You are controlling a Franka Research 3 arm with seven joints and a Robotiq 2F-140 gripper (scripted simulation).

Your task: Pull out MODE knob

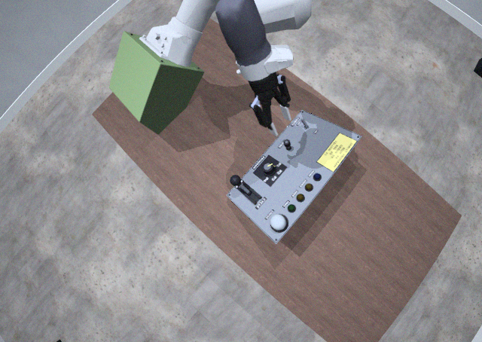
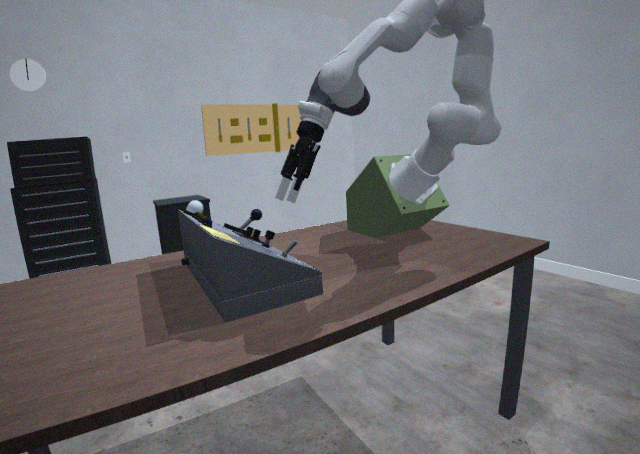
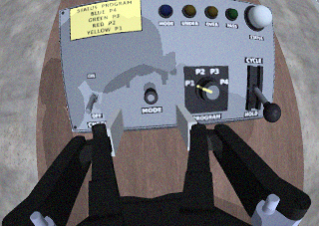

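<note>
My hand is 13 cm above the mode knob, 7 cm short of it and 1 cm to the left of it. The rest, counted from my hand: program selector dial: 13 cm below, 12 cm to the right, 7 cm ahead; then grey console: 15 cm below, 10 cm ahead, 7 cm to the right; then toggle: 13 cm below, 11 cm to the left, 8 cm ahead.
</note>
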